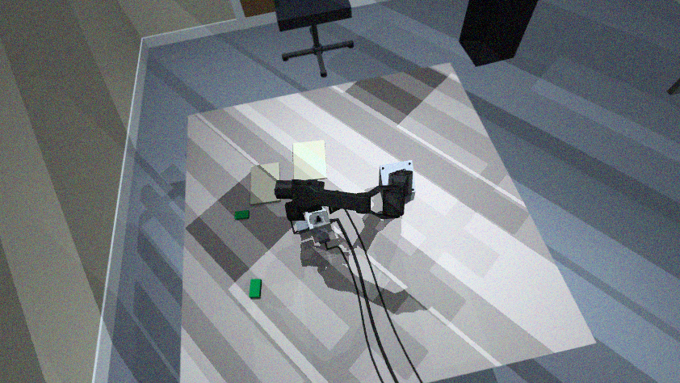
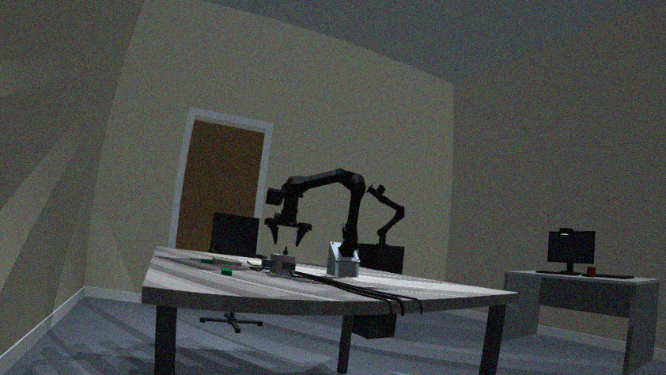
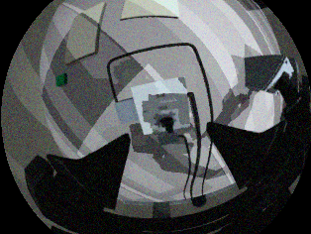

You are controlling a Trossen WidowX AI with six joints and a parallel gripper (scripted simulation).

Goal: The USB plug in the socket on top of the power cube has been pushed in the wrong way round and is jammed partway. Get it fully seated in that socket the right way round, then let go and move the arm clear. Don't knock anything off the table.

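My gripper tip is 20 mm above the dark USB plug.
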